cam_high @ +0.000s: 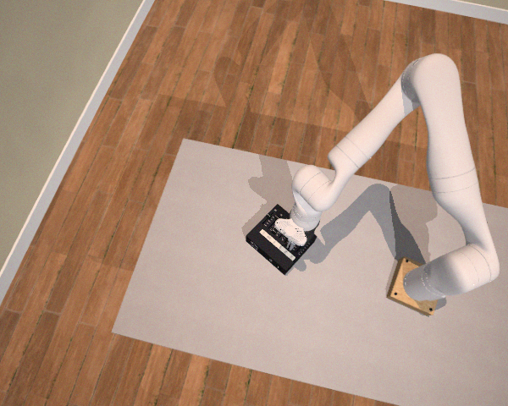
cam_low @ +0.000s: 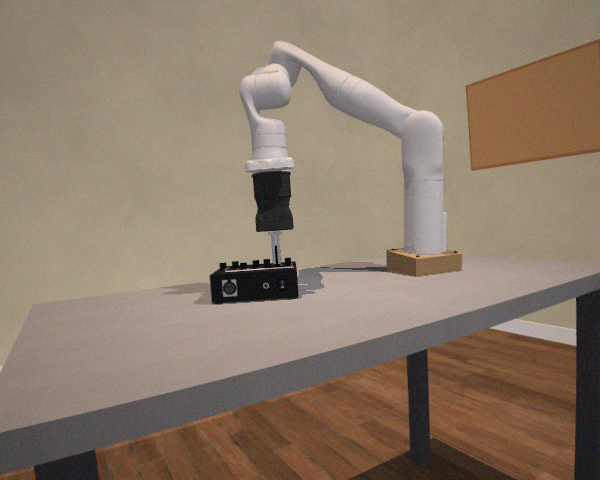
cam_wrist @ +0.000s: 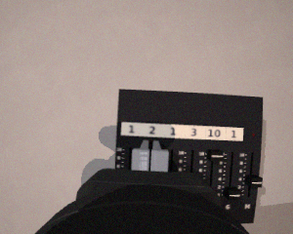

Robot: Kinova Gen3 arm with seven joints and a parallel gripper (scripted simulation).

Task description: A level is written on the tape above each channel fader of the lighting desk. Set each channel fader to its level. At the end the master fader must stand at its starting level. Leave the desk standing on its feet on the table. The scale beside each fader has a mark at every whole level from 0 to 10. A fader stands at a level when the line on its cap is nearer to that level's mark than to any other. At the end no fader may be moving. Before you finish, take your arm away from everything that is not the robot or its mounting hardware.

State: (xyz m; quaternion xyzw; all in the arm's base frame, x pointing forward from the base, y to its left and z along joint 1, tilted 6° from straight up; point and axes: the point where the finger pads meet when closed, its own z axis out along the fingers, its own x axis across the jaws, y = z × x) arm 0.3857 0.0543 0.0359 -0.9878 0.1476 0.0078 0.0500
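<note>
Right now my hand is 10 cm short of the master fader cap, 6 cm to the left of it and 1 cm above it.
</note>
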